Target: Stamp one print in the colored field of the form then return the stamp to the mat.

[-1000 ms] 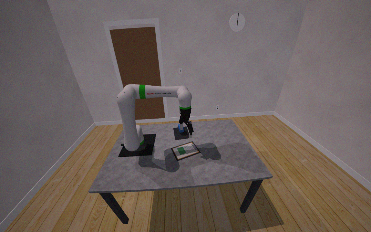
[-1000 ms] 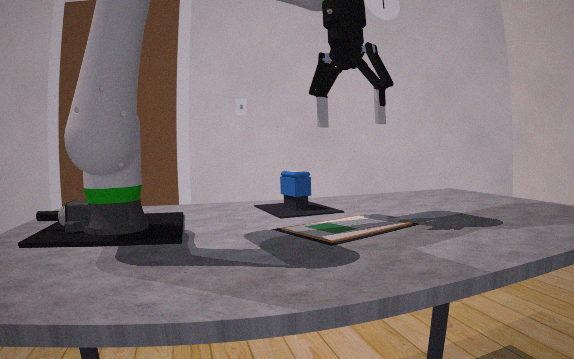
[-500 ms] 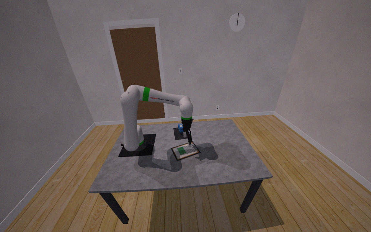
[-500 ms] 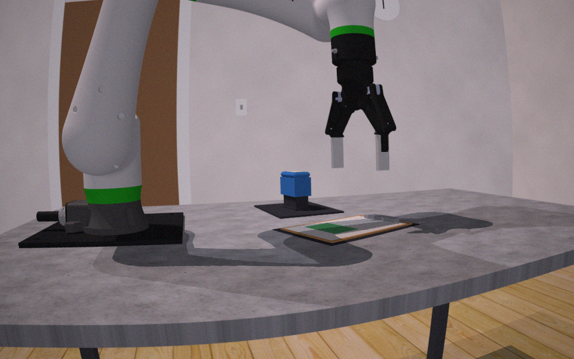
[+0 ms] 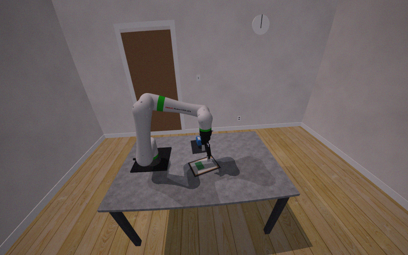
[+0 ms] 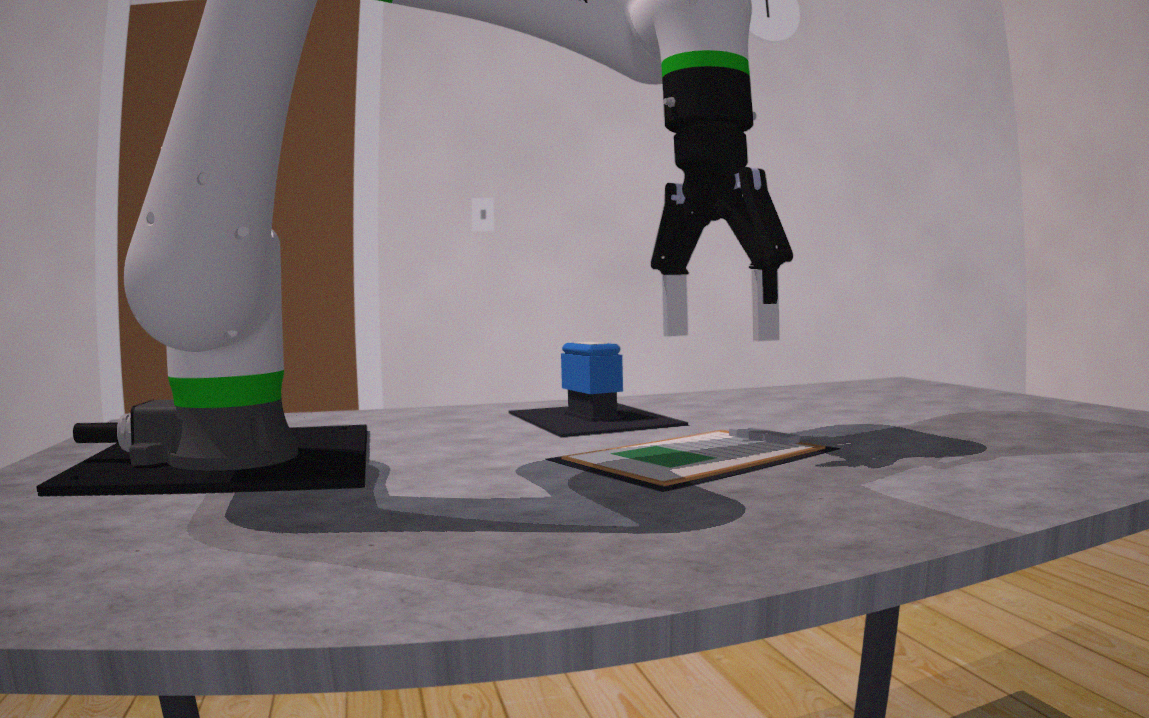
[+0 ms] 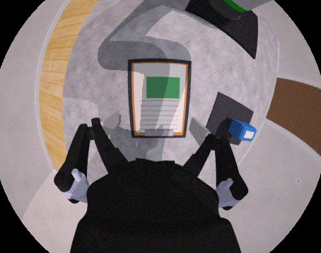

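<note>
The blue stamp lies 80 mm behind my hand, 290 mm to the left of it and 80 mm below it. Round my hand: dark mat (80 mm behind, 290 mm to the left, 130 mm below); stamp base (80 mm behind, 290 mm to the left, 110 mm below).
</note>
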